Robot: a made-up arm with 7 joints.
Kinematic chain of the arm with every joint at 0, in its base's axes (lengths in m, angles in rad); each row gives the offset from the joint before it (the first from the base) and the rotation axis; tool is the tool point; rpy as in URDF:
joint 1: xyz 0 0 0 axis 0.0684 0.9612 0.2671
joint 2: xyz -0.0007 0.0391 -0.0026 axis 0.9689 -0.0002 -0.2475
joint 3: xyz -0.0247 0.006 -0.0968 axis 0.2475 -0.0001 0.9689
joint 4: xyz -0.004 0 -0.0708 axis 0.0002 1 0
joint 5: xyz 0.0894 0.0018 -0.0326 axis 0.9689 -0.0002 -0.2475
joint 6: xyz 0.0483 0 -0.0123 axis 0.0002 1 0
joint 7: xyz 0.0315 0 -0.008 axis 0.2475 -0.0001 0.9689
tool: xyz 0 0 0 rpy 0 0.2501 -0.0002
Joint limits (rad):
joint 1: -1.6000..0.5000
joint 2: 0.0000..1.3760
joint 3: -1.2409..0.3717
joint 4: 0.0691..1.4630
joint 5: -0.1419..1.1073
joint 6: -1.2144..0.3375
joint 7: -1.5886..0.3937
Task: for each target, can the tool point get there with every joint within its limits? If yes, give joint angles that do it. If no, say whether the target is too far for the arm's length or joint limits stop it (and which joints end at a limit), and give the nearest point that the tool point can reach.
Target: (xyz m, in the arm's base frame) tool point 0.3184 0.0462 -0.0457
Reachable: yes | joints -1.2055 0.4052 -0.0520 0.7967 0.7553 -1.0010 -0.9713
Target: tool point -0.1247 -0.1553 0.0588
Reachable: no: joint limits stop it (at a limit: joint 1, joint 2, joint 3, joint 4, joint 6) | nearest point -0.0773 -0.1230 -0.1601 | short by 0.226 m
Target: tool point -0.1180 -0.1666 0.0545
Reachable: no: joint limits stop it (at a limit: joint 1, joint 2, joint 3, joint 4, joint 6) | nearest point -0.0770 -0.1229 -0.1600 | short by 0.223 m
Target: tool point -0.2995 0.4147 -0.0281
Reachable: no: too far | nearest point -0.1488 0.3324 -0.0893 | short by 0.182 m
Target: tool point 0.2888 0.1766 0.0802
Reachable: yes | joints -1.3500 0.9624 -0.0691 0.6887 0.1017 -0.3267 -1.0906
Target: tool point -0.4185 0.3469 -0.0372
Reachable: no: too far | nearest point -0.1863 0.2846 -0.1352 | short by 0.260 m
